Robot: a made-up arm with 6 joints. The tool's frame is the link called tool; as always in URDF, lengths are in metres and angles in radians. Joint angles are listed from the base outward.
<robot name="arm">
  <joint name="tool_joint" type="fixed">
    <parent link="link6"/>
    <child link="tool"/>
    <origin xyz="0 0 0" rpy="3.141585 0 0"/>
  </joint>
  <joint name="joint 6" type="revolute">
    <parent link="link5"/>
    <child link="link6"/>
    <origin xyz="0.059 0 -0.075"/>
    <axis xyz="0 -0.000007 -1"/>
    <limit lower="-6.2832" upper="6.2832"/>
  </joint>
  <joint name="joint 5" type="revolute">
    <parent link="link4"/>
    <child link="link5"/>
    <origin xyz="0 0 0"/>
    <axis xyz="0 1 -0.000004"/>
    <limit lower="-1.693" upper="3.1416"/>
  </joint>
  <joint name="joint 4" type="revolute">
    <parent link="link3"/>
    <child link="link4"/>
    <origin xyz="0.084 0 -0.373"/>
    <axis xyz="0 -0.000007 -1"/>
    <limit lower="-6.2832" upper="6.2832"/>
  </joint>
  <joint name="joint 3" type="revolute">
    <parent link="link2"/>
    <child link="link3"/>
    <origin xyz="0.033 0 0.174"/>
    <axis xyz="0 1 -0.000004"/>
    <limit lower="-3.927" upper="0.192"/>
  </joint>
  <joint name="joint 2" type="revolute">
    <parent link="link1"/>
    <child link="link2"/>
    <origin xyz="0 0 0"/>
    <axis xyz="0 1 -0.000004"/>
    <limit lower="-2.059" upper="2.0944"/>
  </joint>
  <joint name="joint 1" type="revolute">
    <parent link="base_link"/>
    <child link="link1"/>
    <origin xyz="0 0 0.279"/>
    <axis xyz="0 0 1"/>
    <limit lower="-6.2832" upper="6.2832"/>
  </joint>
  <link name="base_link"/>
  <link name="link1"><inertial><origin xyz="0.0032 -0.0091 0.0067"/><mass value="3.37"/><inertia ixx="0.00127" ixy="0" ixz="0" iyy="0.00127" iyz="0" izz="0.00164"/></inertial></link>
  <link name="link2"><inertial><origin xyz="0.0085 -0.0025 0.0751"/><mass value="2.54"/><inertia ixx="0.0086" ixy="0" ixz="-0.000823" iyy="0.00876" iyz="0" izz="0.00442"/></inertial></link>
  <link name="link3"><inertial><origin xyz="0.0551 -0.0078 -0.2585"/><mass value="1.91"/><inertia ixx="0.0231" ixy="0" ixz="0.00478" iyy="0.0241" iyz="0" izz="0.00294"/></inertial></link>
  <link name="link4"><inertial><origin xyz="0.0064 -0.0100 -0.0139"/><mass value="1.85"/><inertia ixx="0.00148" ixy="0" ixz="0" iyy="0.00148" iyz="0" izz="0.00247"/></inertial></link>
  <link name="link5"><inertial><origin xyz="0.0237 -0.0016 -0.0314"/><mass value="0.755"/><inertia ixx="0.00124" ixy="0" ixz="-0.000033" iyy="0.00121" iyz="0" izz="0.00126"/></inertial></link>
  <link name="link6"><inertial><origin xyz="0.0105 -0.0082 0.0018"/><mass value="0.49"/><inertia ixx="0.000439" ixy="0" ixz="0" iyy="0.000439" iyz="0" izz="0.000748"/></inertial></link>
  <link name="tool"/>
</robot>
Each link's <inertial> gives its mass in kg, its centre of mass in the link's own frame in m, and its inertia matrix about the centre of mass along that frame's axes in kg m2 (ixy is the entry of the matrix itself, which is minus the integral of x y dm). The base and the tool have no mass. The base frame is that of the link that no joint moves.
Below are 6 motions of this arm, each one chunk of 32 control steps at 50 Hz.
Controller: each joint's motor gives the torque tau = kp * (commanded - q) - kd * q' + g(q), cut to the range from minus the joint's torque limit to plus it. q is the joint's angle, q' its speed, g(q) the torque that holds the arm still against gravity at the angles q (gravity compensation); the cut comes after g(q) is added. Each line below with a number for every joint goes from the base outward.
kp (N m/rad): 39 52 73 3.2 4.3 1.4
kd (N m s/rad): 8 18 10 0.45 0.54 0.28
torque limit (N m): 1.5 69 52 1.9 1.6 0.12
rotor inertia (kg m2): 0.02 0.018 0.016 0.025 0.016 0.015
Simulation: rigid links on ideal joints. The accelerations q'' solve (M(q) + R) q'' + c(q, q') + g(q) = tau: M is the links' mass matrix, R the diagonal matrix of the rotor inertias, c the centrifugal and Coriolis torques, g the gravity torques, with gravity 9.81 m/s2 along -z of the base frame. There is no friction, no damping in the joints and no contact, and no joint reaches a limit. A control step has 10 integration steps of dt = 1/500 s. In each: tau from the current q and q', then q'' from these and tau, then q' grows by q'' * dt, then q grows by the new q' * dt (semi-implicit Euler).
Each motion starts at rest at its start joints. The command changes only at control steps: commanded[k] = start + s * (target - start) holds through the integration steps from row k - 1 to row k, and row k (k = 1, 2, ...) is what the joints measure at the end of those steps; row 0 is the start. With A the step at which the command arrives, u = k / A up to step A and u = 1 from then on. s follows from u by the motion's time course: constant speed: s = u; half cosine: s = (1 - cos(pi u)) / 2; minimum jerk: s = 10 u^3 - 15 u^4 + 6 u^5; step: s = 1 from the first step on.
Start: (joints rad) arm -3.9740 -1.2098 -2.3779 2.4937 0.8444 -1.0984
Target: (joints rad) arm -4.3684 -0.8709 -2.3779 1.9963 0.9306 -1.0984
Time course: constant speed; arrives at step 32
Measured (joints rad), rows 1 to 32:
1: -3.9741 -1.2095 -2.3782 2.4934 0.8444 -1.0984
2: -3.9746 -1.2089 -2.3789 2.4922 0.8446 -1.0984
3: -3.9756 -1.2080 -2.3797 2.4900 0.8450 -1.0985
4: -3.9772 -1.2068 -2.3807 2.4864 0.8456 -1.0986
5: -3.9795 -1.2052 -2.3817 2.4815 0.8465 -1.0987
6: -3.9825 -1.2032 -2.3828 2.4751 0.8478 -1.0989
7: -3.9863 -1.2009 -2.3839 2.4673 0.8494 -1.0991
8: -3.9909 -1.1982 -2.3850 2.4582 0.8513 -1.0993
9: -3.9963 -1.1951 -2.3860 2.4480 0.8534 -1.0995
10: -4.0025 -1.1917 -2.3869 2.4367 0.8558 -1.0998
11: -4.0095 -1.1879 -2.3878 2.4244 0.8583 -1.1001
12: -4.0172 -1.1838 -2.3886 2.4113 0.8610 -1.1003
13: -4.0256 -1.1793 -2.3892 2.3976 0.8638 -1.1005
14: -4.0346 -1.1744 -2.3898 2.3832 0.8668 -1.1008
15: -4.0442 -1.1692 -2.3903 2.3684 0.8699 -1.1010
16: -4.0544 -1.1637 -2.3907 2.3533 0.8730 -1.1012
17: -4.0651 -1.1579 -2.3910 2.3379 0.8762 -1.1013
18: -4.0763 -1.1517 -2.3912 2.3222 0.8794 -1.1015
19: -4.0878 -1.1453 -2.3914 2.3065 0.8827 -1.1016
20: -4.0996 -1.1385 -2.3914 2.2906 0.8859 -1.1017
21: -4.1118 -1.1315 -2.3914 2.2746 0.8892 -1.1017
22: -4.1242 -1.1243 -2.3913 2.2586 0.8925 -1.1017
23: -4.1368 -1.1168 -2.3912 2.2427 0.8958 -1.1018
24: -4.1495 -1.1090 -2.3910 2.2267 0.8990 -1.1017
25: -4.1624 -1.1011 -2.3908 2.2108 0.9022 -1.1017
26: -4.1754 -1.0929 -2.3906 2.1948 0.9054 -1.1017
27: -4.1884 -1.0845 -2.3903 2.1790 0.9085 -1.1016
28: -4.2015 -1.0760 -2.3899 2.1631 0.9117 -1.1015
29: -4.2146 -1.0673 -2.3896 2.1473 0.9147 -1.1014
30: -4.2277 -1.0584 -2.3892 2.1316 0.9177 -1.1013
31: -4.2408 -1.0494 -2.3889 2.1158 0.9207 -1.1012
32: -4.2538 -1.0402 -2.3885 2.1001 0.9236 -1.1011

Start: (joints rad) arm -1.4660 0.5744 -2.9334 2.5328 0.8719 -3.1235
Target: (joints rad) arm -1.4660 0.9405 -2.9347 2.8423 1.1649 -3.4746
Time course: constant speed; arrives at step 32
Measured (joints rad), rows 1 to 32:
1: -1.4660 0.5747 -2.9338 2.5330 0.8723 -3.1237
2: -1.4660 0.5754 -2.9344 2.5338 0.8736 -3.1243
3: -1.4661 0.5764 -2.9353 2.5354 0.8761 -3.1256
4: -1.4662 0.5778 -2.9363 2.5378 0.8797 -3.1277
5: -1.4663 0.5796 -2.9374 2.5412 0.8845 -3.1305
6: -1.4664 0.5817 -2.9385 2.5455 0.8904 -3.1341
7: -1.4664 0.5843 -2.9396 2.5507 0.8970 -3.1385
8: -1.4665 0.5873 -2.9407 2.5568 0.9045 -3.1437
9: -1.4665 0.5907 -2.9417 2.5636 0.9124 -3.1495
10: -1.4666 0.5945 -2.9427 2.5710 0.9208 -3.1560
11: -1.4666 0.5986 -2.9436 2.5791 0.9296 -3.1631
12: -1.4666 0.6032 -2.9443 2.5876 0.9386 -3.1706
13: -1.4666 0.6082 -2.9450 2.5965 0.9477 -3.1787
14: -1.4665 0.6135 -2.9456 2.6058 0.9569 -3.1871
15: -1.4665 0.6192 -2.9460 2.6153 0.9662 -3.1959
16: -1.4664 0.6253 -2.9464 2.6250 0.9755 -3.2050
17: -1.4664 0.6318 -2.9466 2.6348 0.9847 -3.2144
18: -1.4663 0.6386 -2.9467 2.6447 0.9939 -3.2241
19: -1.4662 0.6457 -2.9468 2.6547 1.0031 -3.2339
20: -1.4662 0.6531 -2.9468 2.6647 1.0122 -3.2439
21: -1.4661 0.6608 -2.9466 2.6747 1.0212 -3.2541
22: -1.4660 0.6688 -2.9465 2.6846 1.0302 -3.2644
23: -1.4660 0.6771 -2.9462 2.6946 1.0391 -3.2747
24: -1.4659 0.6856 -2.9459 2.7045 1.0480 -3.2852
25: -1.4659 0.6944 -2.9455 2.7144 1.0568 -3.2958
26: -1.4658 0.7034 -2.9452 2.7242 1.0656 -3.3064
27: -1.4658 0.7127 -2.9447 2.7340 1.0744 -3.3171
28: -1.4657 0.7221 -2.9443 2.7437 1.0831 -3.3278
29: -1.4657 0.7317 -2.9438 2.7534 1.0918 -3.3386
30: -1.4657 0.7415 -2.9433 2.7630 1.1005 -3.3494
31: -1.4657 0.7514 -2.9428 2.7726 1.1092 -3.3602
32: -1.4656 0.7615 -2.9423 2.7822 1.1179 -3.3711

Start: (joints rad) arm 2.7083 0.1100 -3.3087 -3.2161 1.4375 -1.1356
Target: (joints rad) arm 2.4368 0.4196 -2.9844 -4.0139 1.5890 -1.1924
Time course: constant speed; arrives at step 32
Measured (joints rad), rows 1 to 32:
1: 2.7077 0.1098 -3.3082 -3.2164 1.4379 -1.1357
2: 2.7064 0.1095 -3.3072 -3.2177 1.4391 -1.1358
3: 2.7045 0.1093 -3.3056 -3.2206 1.4413 -1.1362
4: 2.7019 0.1092 -3.3033 -3.2254 1.4444 -1.1366
5: 2.6988 0.1093 -3.3004 -3.2324 1.4482 -1.1373
6: 2.6951 0.1097 -3.2967 -3.2416 1.4528 -1.1380
7: 2.6911 0.1104 -3.2924 -3.2529 1.4578 -1.1390
8: 2.6865 0.1115 -3.2875 -3.2665 1.4632 -1.1400
9: 2.6816 0.1130 -3.2819 -3.2820 1.4687 -1.1412
10: 2.6763 0.1150 -3.2757 -3.2994 1.4744 -1.1424
11: 2.6707 0.1174 -3.2689 -3.3184 1.4800 -1.1437
12: 2.6648 0.1202 -3.2616 -3.3390 1.4855 -1.1451
13: 2.6587 0.1236 -3.2538 -3.3607 1.4909 -1.1466
14: 2.6523 0.1274 -3.2455 -3.3836 1.4961 -1.1481
15: 2.6457 0.1316 -3.2368 -3.4074 1.5011 -1.1496
16: 2.6390 0.1363 -3.2278 -3.4318 1.5058 -1.1512
17: 2.6320 0.1414 -3.2184 -3.4569 1.5104 -1.1527
18: 2.6250 0.1470 -3.2086 -3.4825 1.5148 -1.1543
19: 2.6178 0.1529 -3.1986 -3.5084 1.5190 -1.1559
20: 2.6105 0.1592 -3.1884 -3.5345 1.5230 -1.1575
21: 2.6031 0.1659 -3.1780 -3.5608 1.5269 -1.1590
22: 2.5957 0.1730 -3.1674 -3.5872 1.5307 -1.1606
23: 2.5881 0.1803 -3.1566 -3.6136 1.5344 -1.1622
24: 2.5805 0.1879 -3.1458 -3.6401 1.5381 -1.1638
25: 2.5729 0.1958 -3.1348 -3.6665 1.5417 -1.1653
26: 2.5652 0.2040 -3.1238 -3.6928 1.5452 -1.1669
27: 2.5575 0.2123 -3.1127 -3.7191 1.5488 -1.1685
28: 2.5497 0.2209 -3.1016 -3.7453 1.5524 -1.1700
29: 2.5420 0.2297 -3.0905 -3.7713 1.5561 -1.1716
30: 2.5342 0.2386 -3.0794 -3.7973 1.5597 -1.1732
31: 2.5263 0.2477 -3.0683 -3.8232 1.5634 -1.1747
32: 2.5185 0.2569 -3.0573 -3.8490 1.5672 -1.1763

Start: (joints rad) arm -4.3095 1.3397 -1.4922 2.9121 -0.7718 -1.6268
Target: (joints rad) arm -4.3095 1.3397 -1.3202 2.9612 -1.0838 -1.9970
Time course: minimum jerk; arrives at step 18
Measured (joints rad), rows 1 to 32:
1: -4.3095 1.3397 -1.4922 2.9121 -0.7718 -1.6268
2: -4.3095 1.3396 -1.4921 2.9121 -0.7719 -1.6269
3: -4.3095 1.3394 -1.4917 2.9122 -0.7724 -1.6273
4: -4.3095 1.3390 -1.4908 2.9123 -0.7736 -1.6282
5: -4.3095 1.3383 -1.4892 2.9126 -0.7761 -1.6302
6: -4.3095 1.3372 -1.4867 2.9130 -0.7806 -1.6335
7: -4.3095 1.3359 -1.4830 2.9138 -0.7875 -1.6387
8: -4.3095 1.3343 -1.4780 2.9148 -0.7972 -1.6462
9: -4.3095 1.3325 -1.4717 2.9163 -0.8101 -1.6560
10: -4.3095 1.3306 -1.4640 2.9182 -0.8261 -1.6685
11: -4.3095 1.3288 -1.4551 2.9204 -0.8451 -1.6835
12: -4.3095 1.3272 -1.4451 2.9231 -0.8666 -1.7008
13: -4.3095 1.3258 -1.4343 2.9262 -0.8899 -1.7200
14: -4.3095 1.3250 -1.4229 2.9295 -0.9143 -1.7408
15: -4.3095 1.3246 -1.4114 2.9330 -0.9387 -1.7624
16: -4.3095 1.3247 -1.4000 2.9366 -0.9624 -1.7843
17: -4.3095 1.3254 -1.3890 2.9402 -0.9845 -1.8058
18: -4.3096 1.3266 -1.3788 2.9436 -1.0042 -1.8265
19: -4.3096 1.3282 -1.3693 2.9469 -1.0213 -1.8460
20: -4.3095 1.3299 -1.3606 2.9498 -1.0355 -1.8640
21: -4.3095 1.3318 -1.3529 2.9524 -1.0472 -1.8804
22: -4.3095 1.3337 -1.3460 2.9547 -1.0564 -1.8953
23: -4.3095 1.3356 -1.3399 2.9567 -1.0636 -1.9086
24: -4.3095 1.3374 -1.3347 2.9583 -1.0690 -1.9204
25: -4.3095 1.3391 -1.3302 2.9596 -1.0731 -1.9309
26: -4.3095 1.3407 -1.3265 2.9607 -1.0759 -1.9402
27: -4.3095 1.3421 -1.3234 2.9616 -1.0780 -1.9483
28: -4.3095 1.3433 -1.3208 2.9622 -1.0794 -1.9553
29: -4.3095 1.3443 -1.3188 2.9626 -1.0803 -1.9615
30: -4.3095 1.3452 -1.3173 2.9629 -1.0808 -1.9668
31: -4.3095 1.3459 -1.3161 2.9631 -1.0812 -1.9714
32: -4.3095 1.3464 -1.3153 2.9631 -1.0814 -1.9753

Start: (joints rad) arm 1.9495 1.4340 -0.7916 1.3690 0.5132 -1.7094
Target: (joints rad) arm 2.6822 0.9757 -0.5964 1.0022 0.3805 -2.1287
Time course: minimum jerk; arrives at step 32
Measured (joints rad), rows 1 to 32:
1: 1.9495 1.4340 -0.7916 1.3690 0.5132 -1.7094
2: 1.9496 1.4339 -0.7916 1.3690 0.5132 -1.7094
3: 1.9500 1.4338 -0.7914 1.3689 0.5132 -1.7095
4: 1.9509 1.4335 -0.7911 1.3688 0.5131 -1.7097
5: 1.9526 1.4328 -0.7904 1.3684 0.5130 -1.7101
6: 1.9553 1.4317 -0.7894 1.3676 0.5126 -1.7108
7: 1.9594 1.4301 -0.7878 1.3664 0.5121 -1.7120
8: 1.9650 1.4279 -0.7856 1.3645 0.5112 -1.7138
9: 1.9726 1.4249 -0.7828 1.3617 0.5100 -1.7165
10: 1.9821 1.4211 -0.7791 1.3579 0.5083 -1.7201
11: 1.9938 1.4164 -0.7747 1.3529 0.5061 -1.7248
12: 2.0078 1.4108 -0.7695 1.3465 0.5033 -1.7307
13: 2.0242 1.4041 -0.7634 1.3387 0.4999 -1.7379
14: 2.0428 1.3964 -0.7566 1.3295 0.4958 -1.7465
15: 2.0636 1.3878 -0.7491 1.3187 0.4912 -1.7565
16: 2.0865 1.3781 -0.7408 1.3064 0.4860 -1.7679
17: 2.1113 1.3676 -0.7321 1.2926 0.4802 -1.7807
18: 2.1378 1.3561 -0.7228 1.2775 0.4739 -1.7948
19: 2.1657 1.3439 -0.7133 1.2612 0.4672 -1.8101
20: 2.1948 1.3310 -0.7035 1.2439 0.4601 -1.8265
21: 2.2246 1.3175 -0.6937 1.2258 0.4528 -1.8438
22: 2.2548 1.3036 -0.6840 1.2070 0.4454 -1.8618
23: 2.2851 1.2894 -0.6745 1.1880 0.4379 -1.8803
24: 2.3151 1.2750 -0.6654 1.1688 0.4306 -1.8992
25: 2.3445 1.2605 -0.6568 1.1498 0.4235 -1.9181
26: 2.3729 1.2462 -0.6487 1.1312 0.4167 -1.9368
27: 2.4000 1.2321 -0.6413 1.1133 0.4104 -1.9552
28: 2.4257 1.2183 -0.6347 1.0963 0.4046 -1.9729
29: 2.4496 1.2050 -0.6289 1.0805 0.3994 -1.9899
30: 2.4716 1.1922 -0.6240 1.0659 0.3949 -2.0060
31: 2.4918 1.1801 -0.6198 1.0527 0.3910 -2.0209
32: 2.5100 1.1685 -0.6163 1.0410 0.3878 -2.0346

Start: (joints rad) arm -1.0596 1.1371 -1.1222 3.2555 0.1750 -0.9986
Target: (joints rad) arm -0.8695 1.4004 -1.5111 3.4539 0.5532 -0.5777
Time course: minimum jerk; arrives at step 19
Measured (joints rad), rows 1 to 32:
1: -1.0596 1.1371 -1.1222 3.2555 0.1750 -0.9986
2: -1.0595 1.1373 -1.1225 3.2555 0.1750 -0.9985
3: -1.0593 1.1380 -1.1233 3.2556 0.1752 -0.9982
4: -1.0588 1.1394 -1.1253 3.2558 0.1759 -0.9973
5: -1.0579 1.1418 -1.1288 3.2564 0.1775 -0.9955
6: -1.0562 1.1455 -1.1345 3.2575 0.1807 -0.9924
7: -1.0536 1.1507 -1.1426 3.2593 0.1859 -0.9875
8: -1.0499 1.1574 -1.1537 3.2621 0.1938 -0.9804
9: -1.0451 1.1655 -1.1678 3.2662 0.2049 -0.9709
10: -1.0391 1.1750 -1.1848 3.2716 0.2194 -0.9587
11: -1.0321 1.1854 -1.2047 3.2786 0.2374 -0.9439
12: -1.0240 1.1967 -1.2270 3.2872 0.2588 -0.9264
13: -1.0150 1.2082 -1.2513 3.2973 0.2833 -0.9066
14: -1.0054 1.2198 -1.2768 3.3089 0.3103 -0.8849
15: -0.9955 1.2310 -1.3028 3.3216 0.3391 -0.8617
16: -0.9853 1.2414 -1.3286 3.3353 0.3687 -0.8376
17: -0.9752 1.2507 -1.3534 3.3496 0.3982 -0.8133
18: -0.9654 1.2588 -1.3766 3.3640 0.4266 -0.7893
19: -0.9560 1.2657 -1.3979 3.3783 0.4531 -0.7662
20: -0.9472 1.2716 -1.4172 3.3919 0.4771 -0.7443
21: -0.9390 1.2765 -1.4344 3.4047 0.4982 -0.7239
22: -0.9313 1.2809 -1.4497 3.4165 0.5164 -0.7052
23: -0.9243 1.2847 -1.4631 3.4270 0.5316 -0.6882
24: -0.9179 1.2882 -1.4747 3.4363 0.5441 -0.6728
25: -0.9120 1.2914 -1.4846 3.4443 0.5542 -0.6591
26: -0.9067 1.2945 -1.4931 3.4510 0.5620 -0.6468
27: -0.9019 1.2975 -1.5001 3.4566 0.5679 -0.6361
28: -0.8976 1.3005 -1.5059 3.4610 0.5721 -0.6267
29: -0.8937 1.3035 -1.5105 3.4644 0.5749 -0.6185
30: -0.8902 1.3066 -1.5142 3.4669 0.5765 -0.6114
31: -0.8871 1.3097 -1.5169 3.4686 0.5772 -0.6053
32: -0.8844 1.3130 -1.5189 3.4696 0.5771 -0.6001

